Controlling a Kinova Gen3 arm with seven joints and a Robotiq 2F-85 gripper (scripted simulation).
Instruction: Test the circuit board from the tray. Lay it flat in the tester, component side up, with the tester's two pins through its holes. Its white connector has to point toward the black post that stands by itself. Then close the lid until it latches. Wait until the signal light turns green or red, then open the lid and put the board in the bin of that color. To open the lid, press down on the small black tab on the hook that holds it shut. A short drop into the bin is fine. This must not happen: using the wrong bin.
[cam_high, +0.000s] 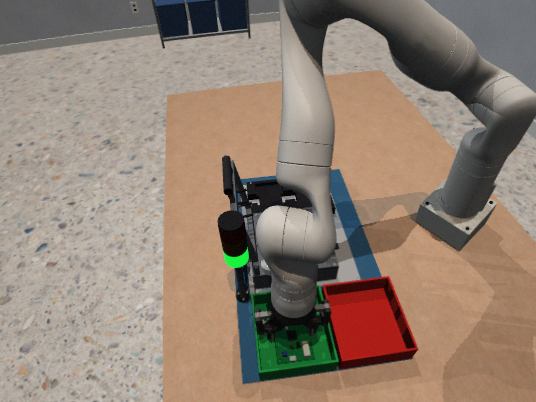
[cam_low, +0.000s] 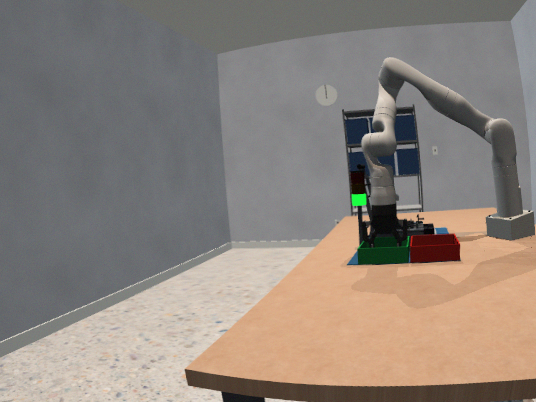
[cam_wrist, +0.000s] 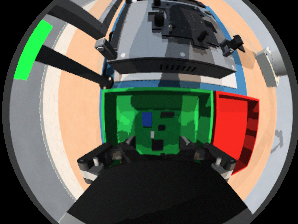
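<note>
Now: the green bin right at my hand. The rest, counted from my hand: red bin 15 cm behind, 1 cm to the right; green circuit board 1 cm below; tester lid 8 cm ahead, 20 cm to the right, 17 cm above.
</note>
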